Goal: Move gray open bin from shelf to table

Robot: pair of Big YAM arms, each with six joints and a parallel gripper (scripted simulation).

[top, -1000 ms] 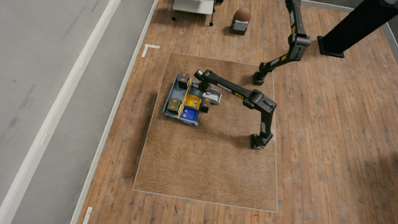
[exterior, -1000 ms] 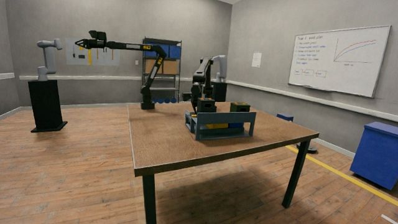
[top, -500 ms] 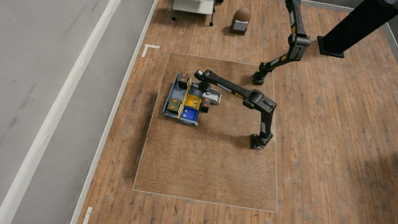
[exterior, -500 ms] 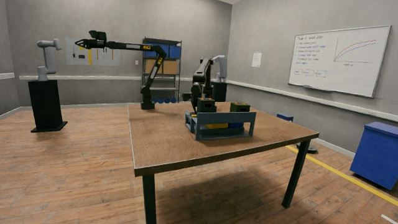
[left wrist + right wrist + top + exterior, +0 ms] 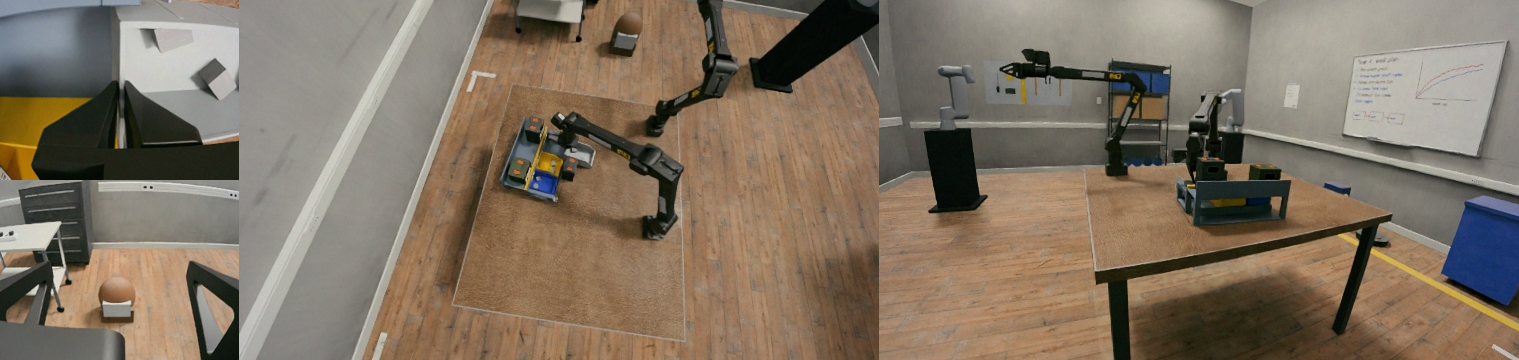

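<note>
Now: left hand 8 cm past the gray open bin, 1 cm to the right of it and 4 cm above it. The rest, counted from my left hand: blue-gray shelf (13 cm ahead, 10 cm to the left, 2 cm below); yellow bin (10 cm ahead, 10 cm to the left, 4 cm below); blue bin (11 cm ahead, 21 cm to the left, 4 cm below).
</note>
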